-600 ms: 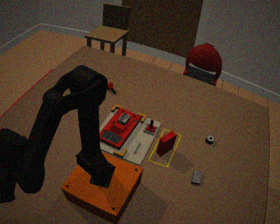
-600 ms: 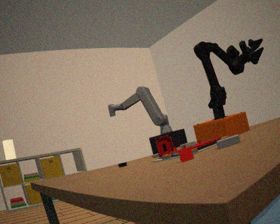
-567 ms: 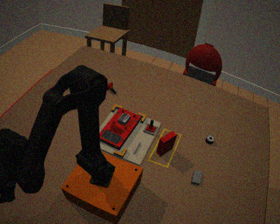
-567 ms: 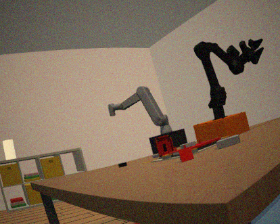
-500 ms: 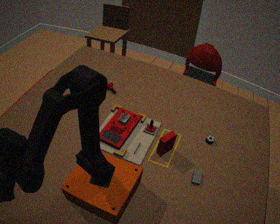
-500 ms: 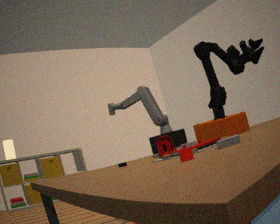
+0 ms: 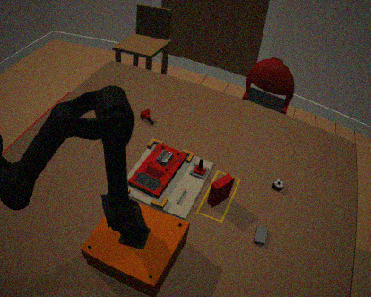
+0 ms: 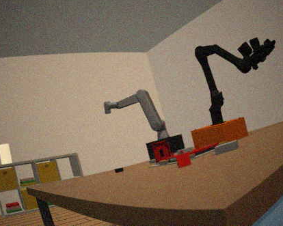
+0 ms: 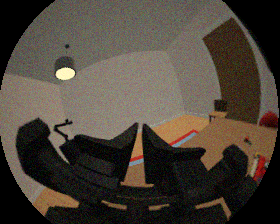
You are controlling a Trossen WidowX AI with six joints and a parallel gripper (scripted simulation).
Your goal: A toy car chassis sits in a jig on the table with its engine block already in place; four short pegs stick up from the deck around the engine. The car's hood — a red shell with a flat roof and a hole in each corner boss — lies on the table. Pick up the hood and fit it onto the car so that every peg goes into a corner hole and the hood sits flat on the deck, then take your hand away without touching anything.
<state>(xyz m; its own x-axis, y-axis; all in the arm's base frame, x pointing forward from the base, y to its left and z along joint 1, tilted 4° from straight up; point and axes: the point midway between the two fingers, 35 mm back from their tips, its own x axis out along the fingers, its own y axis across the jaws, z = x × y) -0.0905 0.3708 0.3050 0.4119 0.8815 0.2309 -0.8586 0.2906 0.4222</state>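
Now: the red hood 61 cm to the right of my gripper tip, 34 cm below it and 31 cm ahead of it. Round my gripper tip: grey engine block (42 cm ahead, 41 cm to the right, 37 cm below); small black-and-white ring (80 cm to the right, 42 cm ahead, 38 cm below).
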